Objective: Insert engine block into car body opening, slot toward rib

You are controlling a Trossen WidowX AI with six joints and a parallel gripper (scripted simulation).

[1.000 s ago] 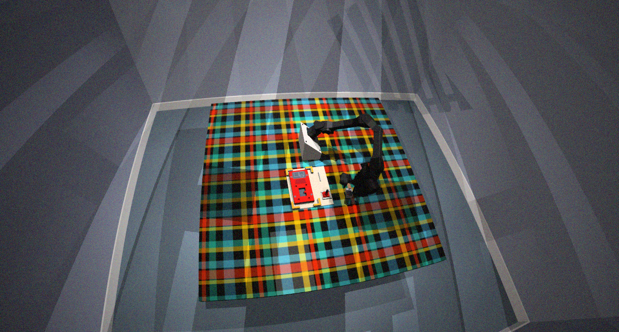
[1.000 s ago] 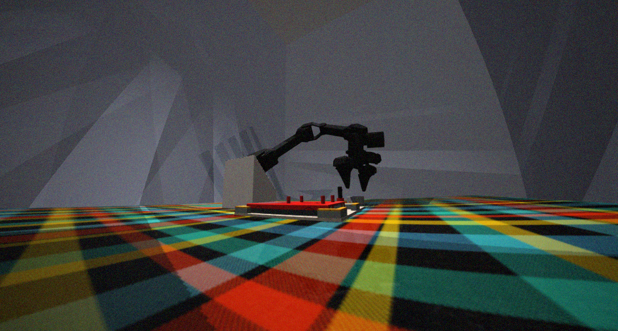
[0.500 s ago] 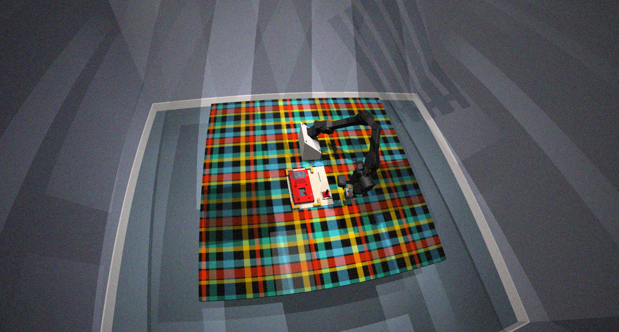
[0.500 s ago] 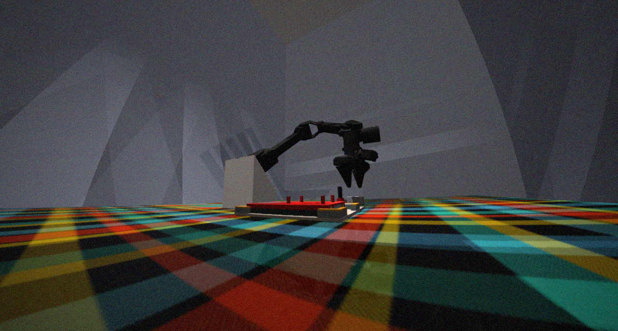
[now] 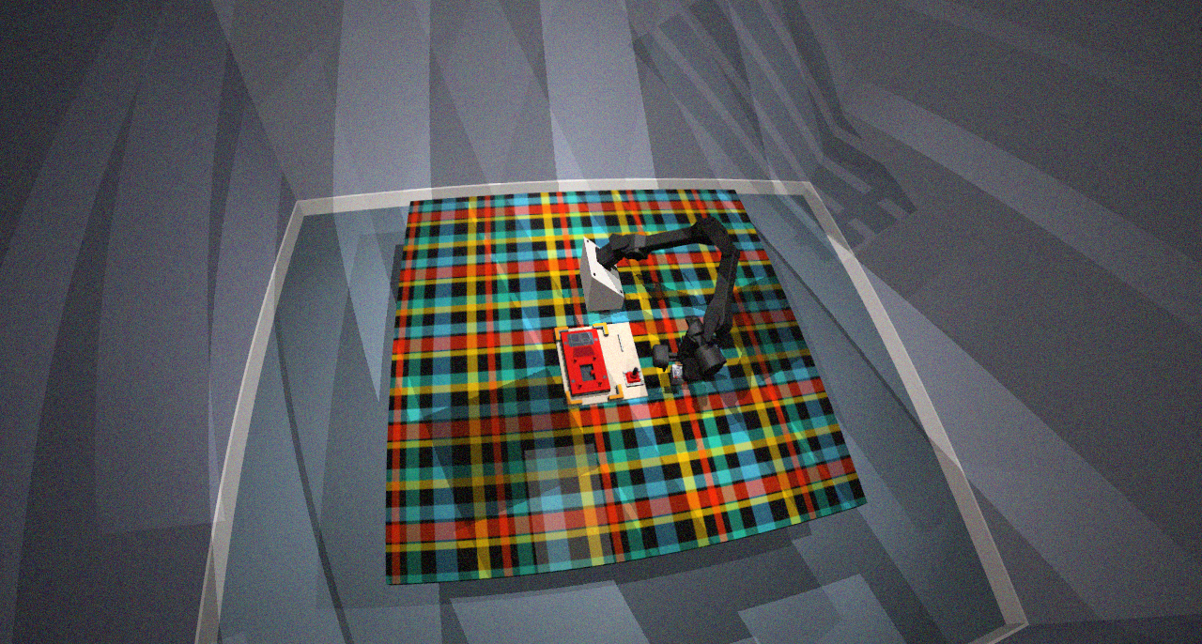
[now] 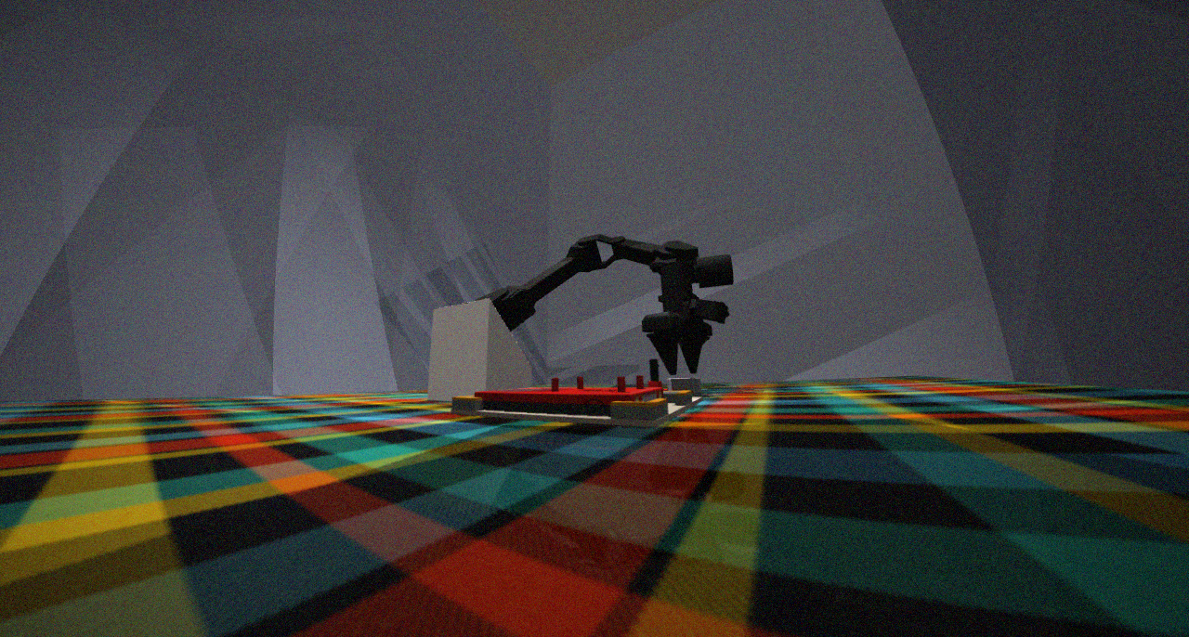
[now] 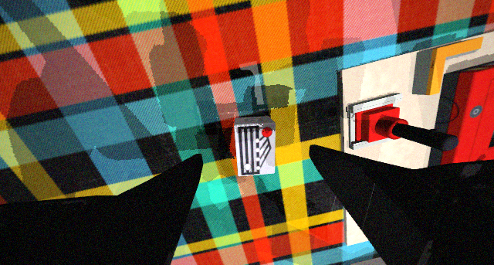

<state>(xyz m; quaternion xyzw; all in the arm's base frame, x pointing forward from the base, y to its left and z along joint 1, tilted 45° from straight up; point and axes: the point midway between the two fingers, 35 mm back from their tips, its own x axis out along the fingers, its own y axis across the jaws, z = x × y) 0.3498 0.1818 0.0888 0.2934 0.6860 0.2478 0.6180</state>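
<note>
Right now the engine block is 2 cm below my gripper tip.
</note>
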